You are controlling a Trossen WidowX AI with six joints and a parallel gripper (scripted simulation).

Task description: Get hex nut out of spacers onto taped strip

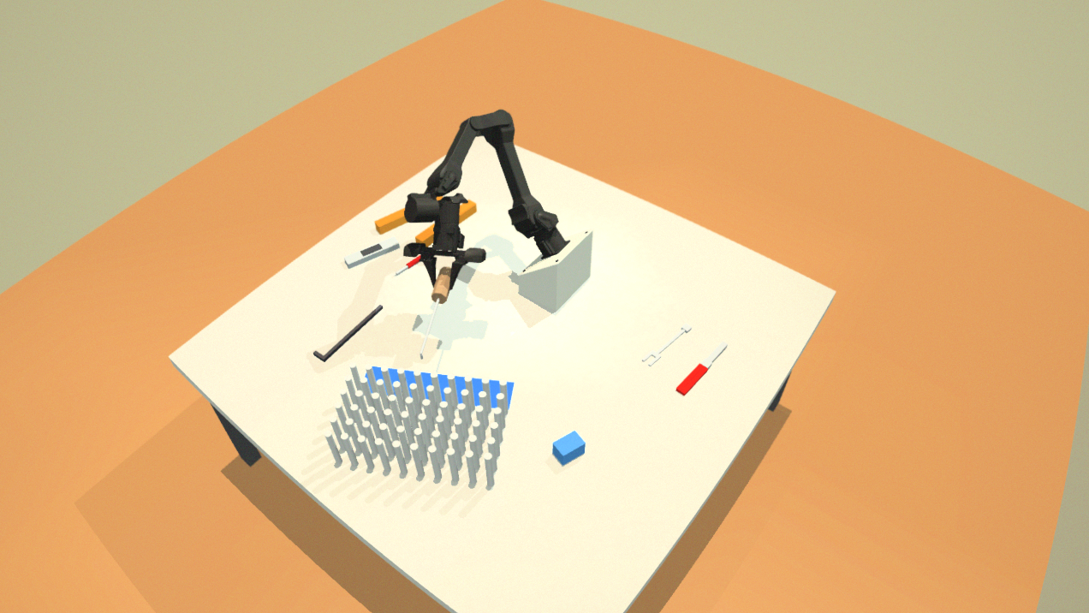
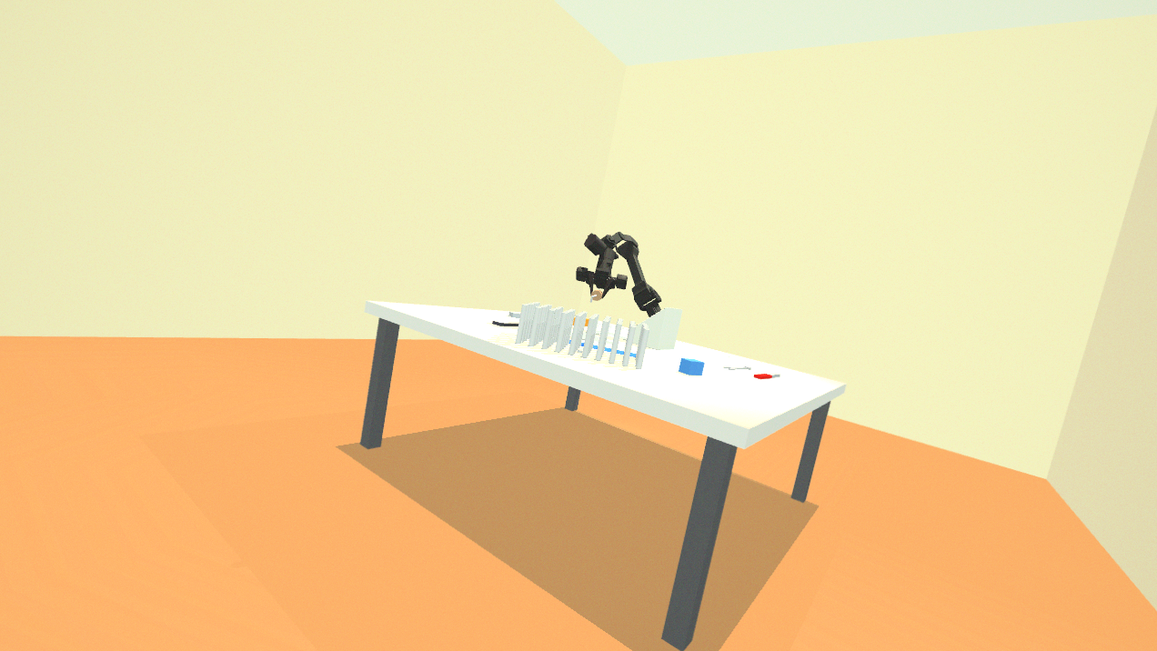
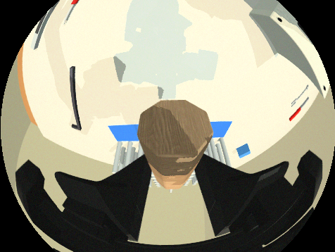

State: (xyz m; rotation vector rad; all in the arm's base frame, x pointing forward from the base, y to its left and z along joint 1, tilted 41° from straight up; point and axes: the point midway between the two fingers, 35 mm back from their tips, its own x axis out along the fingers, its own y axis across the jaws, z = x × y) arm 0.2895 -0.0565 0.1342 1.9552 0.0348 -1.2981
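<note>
My gripper tip is 150 mm short of the blue taped strip, 150 mm above it and 80 mm to the right of it. The rest, counted from my gripper tip: grey tool 370 mm to the right, 140 mm below, 120 mm behind; hook tool 90 mm ahead, 40 mm to the left; hex nut 310 mm ahead, 150 mm to the left, 150 mm below.
</note>
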